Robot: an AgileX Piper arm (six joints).
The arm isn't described. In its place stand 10 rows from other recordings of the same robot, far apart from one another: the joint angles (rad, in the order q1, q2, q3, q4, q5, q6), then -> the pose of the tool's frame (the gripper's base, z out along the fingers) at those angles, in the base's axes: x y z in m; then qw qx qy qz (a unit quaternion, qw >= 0).
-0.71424 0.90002 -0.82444 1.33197 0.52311 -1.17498 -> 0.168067, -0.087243, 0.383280, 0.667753, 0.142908, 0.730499, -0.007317
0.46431 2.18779 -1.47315 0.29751 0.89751 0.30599 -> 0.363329, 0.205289, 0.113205, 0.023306, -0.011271, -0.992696, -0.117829
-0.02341 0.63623 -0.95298 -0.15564 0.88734 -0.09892 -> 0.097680, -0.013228, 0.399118, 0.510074, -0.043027, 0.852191, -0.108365
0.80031 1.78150 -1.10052 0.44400 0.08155 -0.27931 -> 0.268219, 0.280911, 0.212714, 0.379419, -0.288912, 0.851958, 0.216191
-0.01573 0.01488 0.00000 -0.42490 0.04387 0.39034 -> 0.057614, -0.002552, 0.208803, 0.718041, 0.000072, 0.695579, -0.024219
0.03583 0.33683 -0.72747 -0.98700 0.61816 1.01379 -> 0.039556, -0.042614, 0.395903, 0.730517, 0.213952, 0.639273, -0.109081
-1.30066 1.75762 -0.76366 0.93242 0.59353 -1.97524 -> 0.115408, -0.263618, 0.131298, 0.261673, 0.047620, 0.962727, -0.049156
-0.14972 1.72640 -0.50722 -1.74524 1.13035 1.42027 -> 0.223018, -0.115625, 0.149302, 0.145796, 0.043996, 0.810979, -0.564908
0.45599 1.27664 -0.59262 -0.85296 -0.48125 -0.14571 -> 0.216885, 0.141713, 0.259310, 0.613833, -0.584627, 0.530455, -0.006111
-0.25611 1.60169 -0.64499 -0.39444 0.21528 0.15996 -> 0.258867, -0.075509, 0.147186, 0.231522, 0.024647, 0.967574, -0.097928
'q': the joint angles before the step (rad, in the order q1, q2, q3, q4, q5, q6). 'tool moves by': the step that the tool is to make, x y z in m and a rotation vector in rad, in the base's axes. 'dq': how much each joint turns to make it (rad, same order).
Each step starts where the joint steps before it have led.
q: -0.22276, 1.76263, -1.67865, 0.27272, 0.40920, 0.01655
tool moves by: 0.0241, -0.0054, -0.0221, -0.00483, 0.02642, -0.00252
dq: 0.00175, 0.09367, -0.05311, -0.01070, -0.01645, 0.00027
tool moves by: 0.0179, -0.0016, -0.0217, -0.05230, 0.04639, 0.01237
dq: 0.00955, 0.07413, -0.03810, -0.06134, -0.00201, 0.00026
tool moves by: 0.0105, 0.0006, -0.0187, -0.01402, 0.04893, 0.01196
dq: 0.00710, 0.04904, -0.01735, -0.02373, 0.01357, -0.00047
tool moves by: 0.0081, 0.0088, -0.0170, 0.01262, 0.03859, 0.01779
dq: 0.02125, 0.03520, -0.00136, -0.00372, 0.00586, 0.00986
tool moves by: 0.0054, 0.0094, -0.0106, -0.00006, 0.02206, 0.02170
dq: 0.02121, 0.02203, -0.00053, -0.00417, 0.00020, 0.00032
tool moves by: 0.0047, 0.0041, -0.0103, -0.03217, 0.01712, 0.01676
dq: 0.01252, 0.02211, 0.00012, -0.03494, -0.01045, 0.00032
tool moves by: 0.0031, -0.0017, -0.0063, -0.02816, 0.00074, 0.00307
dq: -0.00015, 0.01546, -0.00010, -0.02770, -0.01894, -0.00039
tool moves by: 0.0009, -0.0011, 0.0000, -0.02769, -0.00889, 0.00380
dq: 0.00009, 0.00215, 0.00001, -0.02654, -0.01515, 0.00028
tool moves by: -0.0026, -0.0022, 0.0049, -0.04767, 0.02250, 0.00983
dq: -0.00196, -0.00858, -0.01016, -0.05141, 0.03389, -0.00045
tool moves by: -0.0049, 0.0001, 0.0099, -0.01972, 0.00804, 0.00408
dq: 0.00021, -0.02219, -0.00414, -0.02154, 0.03131, 0.00052
